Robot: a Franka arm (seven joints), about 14 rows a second.
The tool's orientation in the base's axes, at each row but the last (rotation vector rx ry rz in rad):
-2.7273 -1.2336 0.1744
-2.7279 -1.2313 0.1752
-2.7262 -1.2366 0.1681
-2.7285 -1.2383 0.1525
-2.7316 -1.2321 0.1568
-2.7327 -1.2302 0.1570
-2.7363 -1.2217 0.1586
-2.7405 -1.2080 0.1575
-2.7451 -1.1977 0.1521
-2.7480 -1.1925 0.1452
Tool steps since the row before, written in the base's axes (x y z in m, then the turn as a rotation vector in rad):
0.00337 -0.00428 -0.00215 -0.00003 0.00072 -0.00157
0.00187 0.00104 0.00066 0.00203 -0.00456 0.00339
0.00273 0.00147 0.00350 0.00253 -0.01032 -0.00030
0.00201 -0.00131 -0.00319 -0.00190 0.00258 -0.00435
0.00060 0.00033 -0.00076 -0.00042 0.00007 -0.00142
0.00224 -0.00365 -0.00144 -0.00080 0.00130 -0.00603
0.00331 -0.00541 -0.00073 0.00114 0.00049 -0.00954
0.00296 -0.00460 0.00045 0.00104 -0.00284 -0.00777
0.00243 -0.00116 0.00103 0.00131 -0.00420 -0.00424
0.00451 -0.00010 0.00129 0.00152 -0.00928 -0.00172
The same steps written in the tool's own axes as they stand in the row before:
-0.00091 0.00566 0.00121 0.00060 -0.00021 0.00161
0.00198 0.00058 -0.00087 -0.00225 0.00387 -0.00404
0.00275 0.00044 -0.00376 -0.00611 0.00864 -0.00098
0.00044 0.00288 0.00273 0.00085 -0.00235 0.00479
0.00067 0.00036 0.00069 -0.00017 -0.00011 0.00147
-0.00121 0.00429 0.00077 0.00067 -0.00041 0.00617
-0.00181 0.00612 -0.00025 0.00149 0.00214 0.00926
-0.00143 0.00514 -0.00130 -0.00111 0.00398 0.00724
0.00076 0.00235 -0.00148 -0.00205 0.00449 0.00360
0.00296 0.00309 -0.00193 -0.00570 0.00765 0.00062

